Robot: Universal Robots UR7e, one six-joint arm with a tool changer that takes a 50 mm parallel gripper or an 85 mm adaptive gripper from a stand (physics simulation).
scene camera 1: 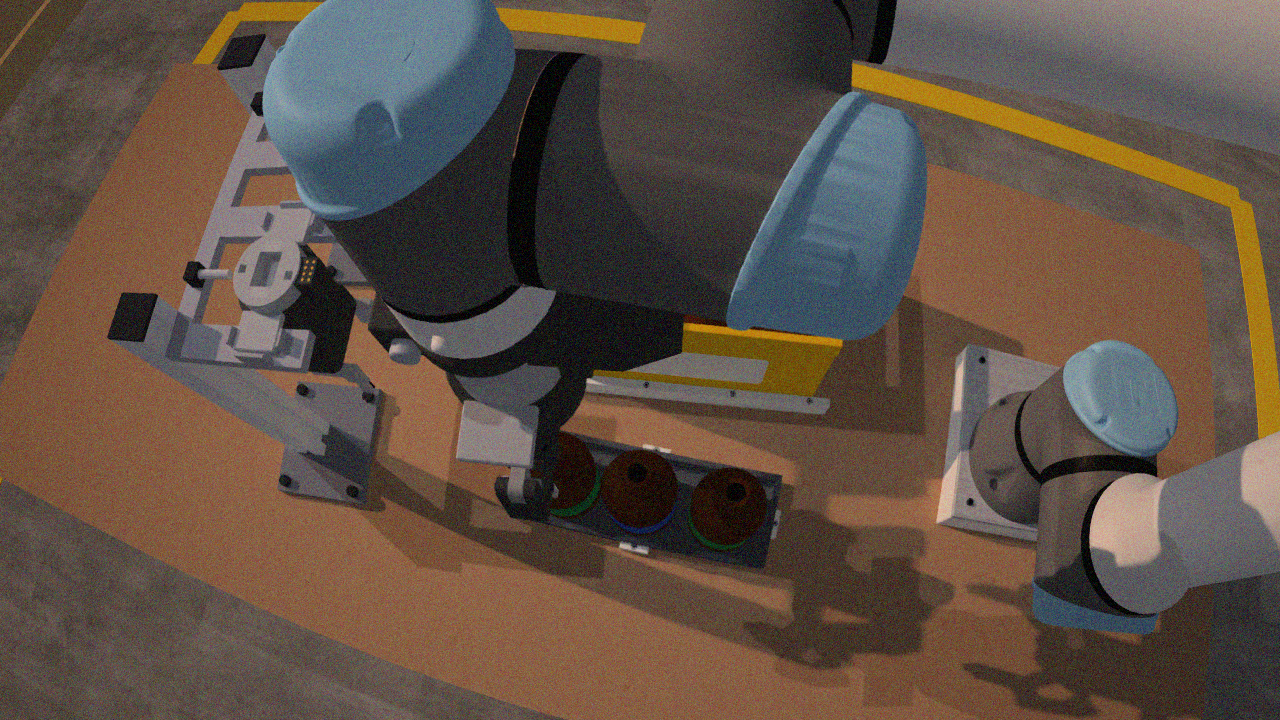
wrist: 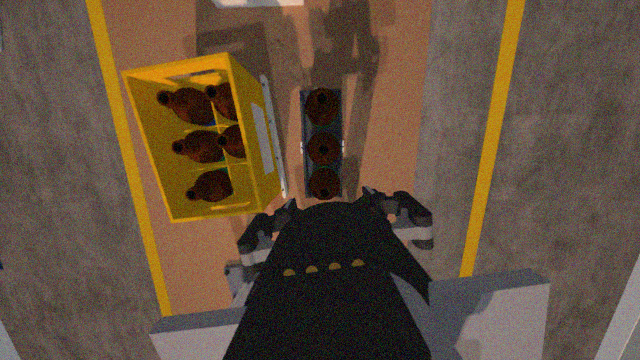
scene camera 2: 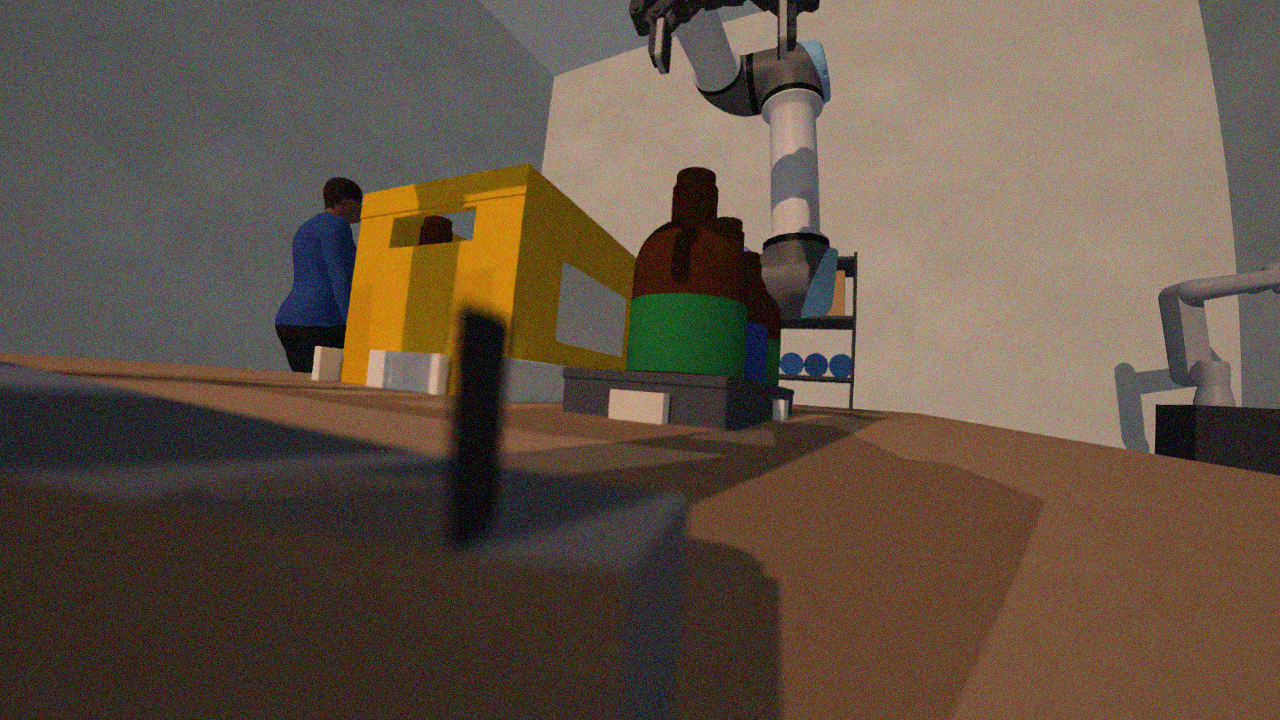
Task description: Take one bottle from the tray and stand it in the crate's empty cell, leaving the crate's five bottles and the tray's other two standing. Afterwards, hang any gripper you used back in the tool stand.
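Observation:
Three brown bottles stand in a row in the dark grey tray (scene camera 1: 756,557) (scene camera 2: 698,408) (wrist: 303,117): a green-labelled one (scene camera 1: 572,474) (scene camera 2: 686,331) (wrist: 325,183), a blue-labelled one (scene camera 1: 639,490) (wrist: 323,148) and another green-labelled one (scene camera 1: 728,507) (wrist: 321,106). The yellow crate (scene camera 1: 810,368) (scene camera 2: 487,268) (wrist: 266,192) holds five bottles; its empty cell (wrist: 243,176) is at the tray side, at the lower right in the wrist view. My adaptive gripper (scene camera 2: 723,55) (wrist: 330,196) is open and empty, high above the tray's near end. In scene camera 1 the arm hides most of the crate.
The tool stand (scene camera 1: 241,394) is at the left in scene camera 1, with the other gripper (scene camera 1: 322,313) hanging in it. The arm's base plate (scene camera 1: 975,376) is at the right. A person (scene camera 2: 317,277) and a shelf unit (scene camera 2: 853,335) are in the background.

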